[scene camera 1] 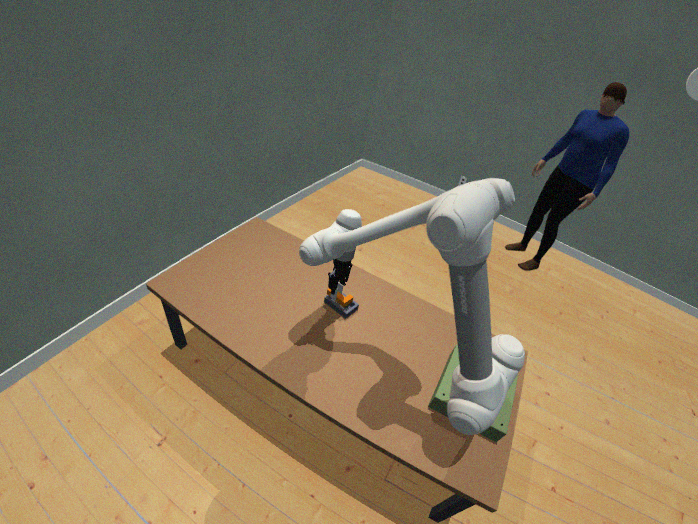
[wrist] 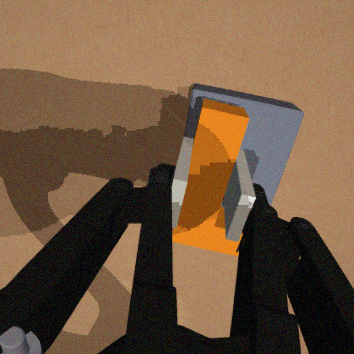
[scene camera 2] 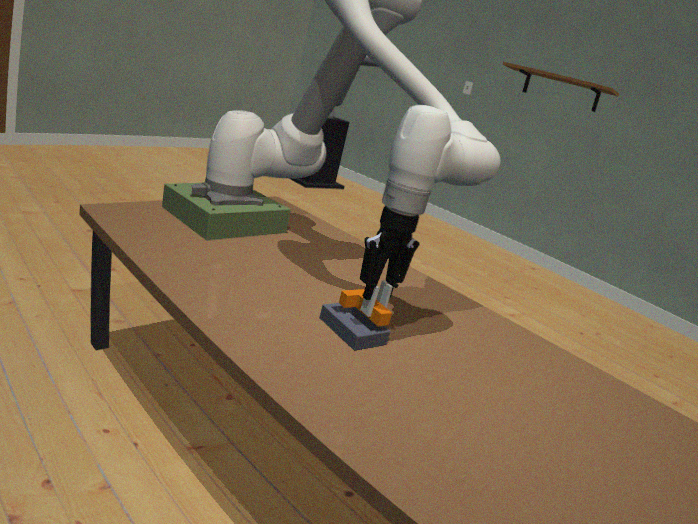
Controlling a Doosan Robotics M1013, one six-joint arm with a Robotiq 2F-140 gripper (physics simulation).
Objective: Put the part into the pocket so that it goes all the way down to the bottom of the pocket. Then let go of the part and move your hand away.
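Grey-blue pocket block (scene camera 2: 350, 324) visible, also in the wrist view (wrist: 273, 124). My gripper (scene camera 2: 372, 312) holds an orange L-shaped part (scene camera 2: 349, 298). Orange L-shaped part touches nothing else; also in the wrist view (wrist: 220, 127). My gripper also in the wrist view (wrist: 208, 160).
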